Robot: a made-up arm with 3 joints. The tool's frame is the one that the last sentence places.
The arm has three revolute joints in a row. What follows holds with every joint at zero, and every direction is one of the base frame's. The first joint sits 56.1 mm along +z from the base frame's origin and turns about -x. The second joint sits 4.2 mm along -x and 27.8 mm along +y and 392.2 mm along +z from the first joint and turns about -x. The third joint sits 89.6 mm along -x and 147 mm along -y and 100.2 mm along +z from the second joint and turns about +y. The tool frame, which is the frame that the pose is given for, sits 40.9 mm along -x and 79.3 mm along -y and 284.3 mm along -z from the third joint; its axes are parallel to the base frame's.
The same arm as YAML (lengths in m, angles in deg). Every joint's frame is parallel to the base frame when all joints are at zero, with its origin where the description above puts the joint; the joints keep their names.
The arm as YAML. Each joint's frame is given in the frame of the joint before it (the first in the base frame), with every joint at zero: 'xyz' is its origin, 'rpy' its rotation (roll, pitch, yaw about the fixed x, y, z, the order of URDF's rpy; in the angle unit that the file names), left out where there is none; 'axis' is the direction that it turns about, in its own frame. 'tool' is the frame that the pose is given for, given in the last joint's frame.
units:
  length: m
  angle: deg
joints:
  - name: joint 1
    type: revolute
    origin:
      xyz: [0.0, 0.0, 0.0561]
    axis: "-x"
  - name: joint 2
    type: revolute
    origin:
      xyz: [-0.0042, 0.0278, 0.3922]
    axis: "-x"
  - name: joint 3
    type: revolute
    origin:
      xyz: [-0.0896, -0.147, 0.1002]
    axis: "+y"
tool:
  origin:
    xyz: [-0.0409, -0.0793, -0.2843]

